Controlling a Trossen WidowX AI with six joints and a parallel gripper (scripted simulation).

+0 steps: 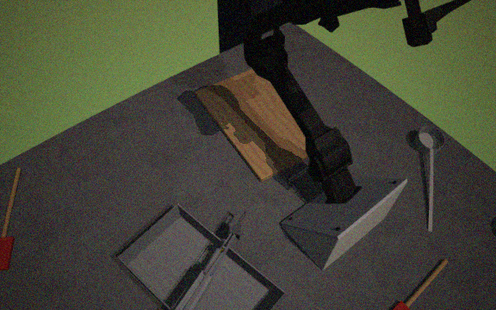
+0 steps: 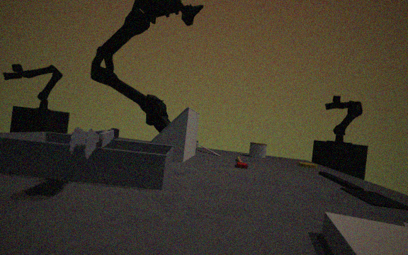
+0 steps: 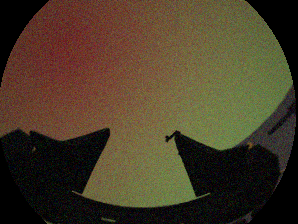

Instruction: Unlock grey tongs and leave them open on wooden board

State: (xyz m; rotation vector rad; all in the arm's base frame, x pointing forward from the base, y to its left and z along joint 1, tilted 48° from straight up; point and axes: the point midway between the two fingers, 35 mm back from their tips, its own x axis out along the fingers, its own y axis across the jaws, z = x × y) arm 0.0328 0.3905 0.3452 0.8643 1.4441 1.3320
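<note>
The roasting tin lies 39 cm ahead of my gripper tip, 12 cm to the right of it and 59 cm below it. From my gripper tip the other things lie so: white cup (22 cm behind, 36 cm to the left, 58 cm below); wooden board (4 cm behind, 37 cm to the right, 61 cm below); red spatula (66 cm ahead, 55 cm to the right, 61 cm below).
</note>
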